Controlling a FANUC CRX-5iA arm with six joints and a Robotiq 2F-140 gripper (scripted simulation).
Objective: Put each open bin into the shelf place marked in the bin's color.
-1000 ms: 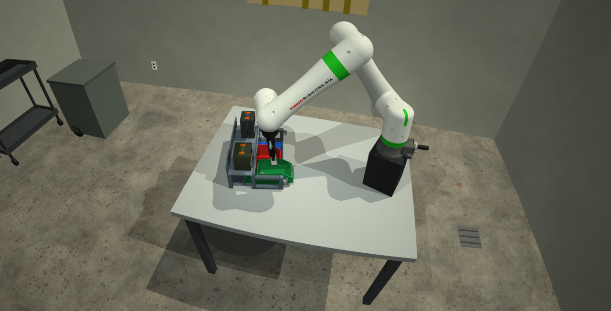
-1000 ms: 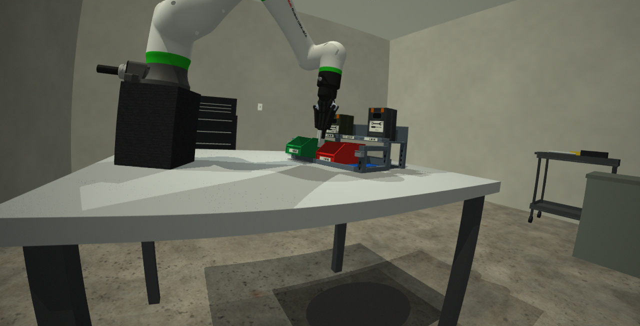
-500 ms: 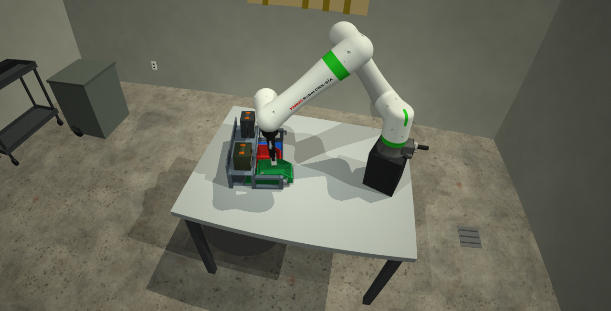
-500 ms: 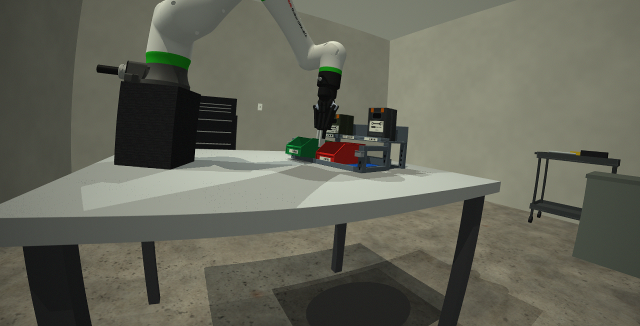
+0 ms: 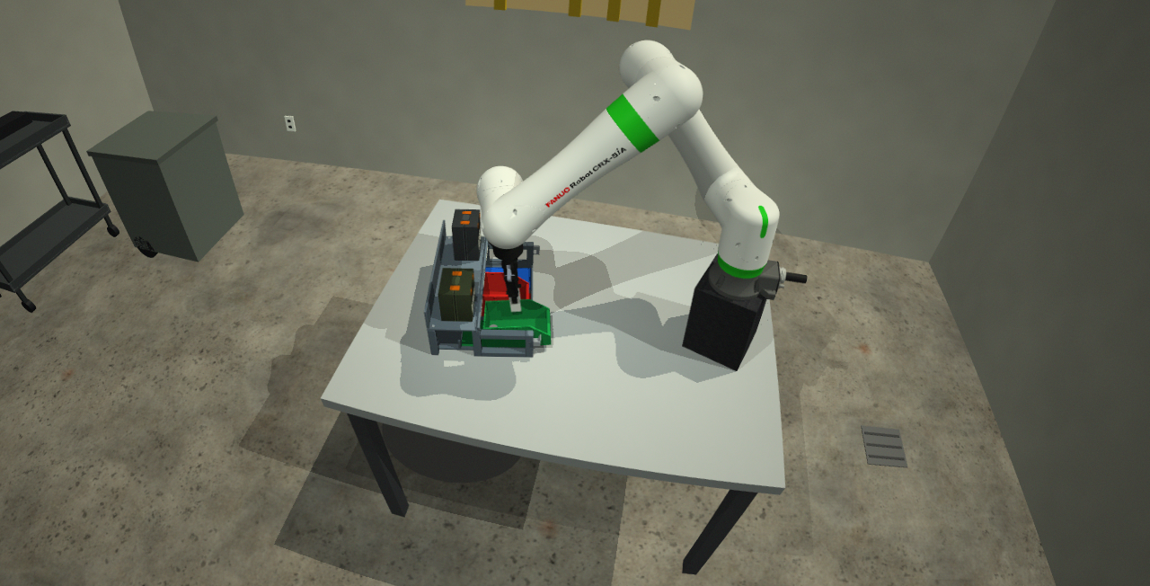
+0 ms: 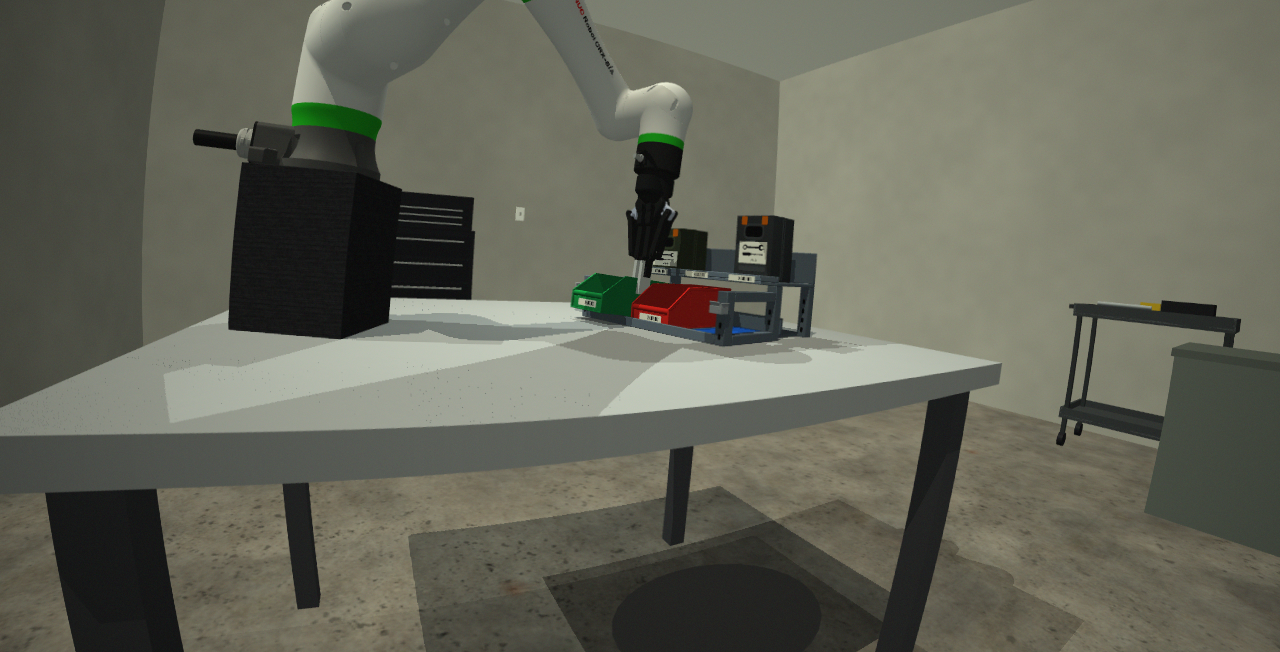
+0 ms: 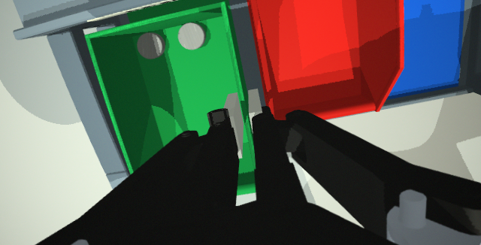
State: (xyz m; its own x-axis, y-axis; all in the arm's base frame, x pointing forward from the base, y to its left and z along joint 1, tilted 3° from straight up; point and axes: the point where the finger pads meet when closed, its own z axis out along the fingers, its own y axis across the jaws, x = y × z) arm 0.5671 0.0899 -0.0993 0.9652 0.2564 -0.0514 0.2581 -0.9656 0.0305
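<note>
Now: the green bin 4 cm to the left of my hand, 4 cm below it and 2 cm behind it. From my hand the other things lie so: red bin (6 cm ahead, 5 cm to the right, 5 cm below).
</note>
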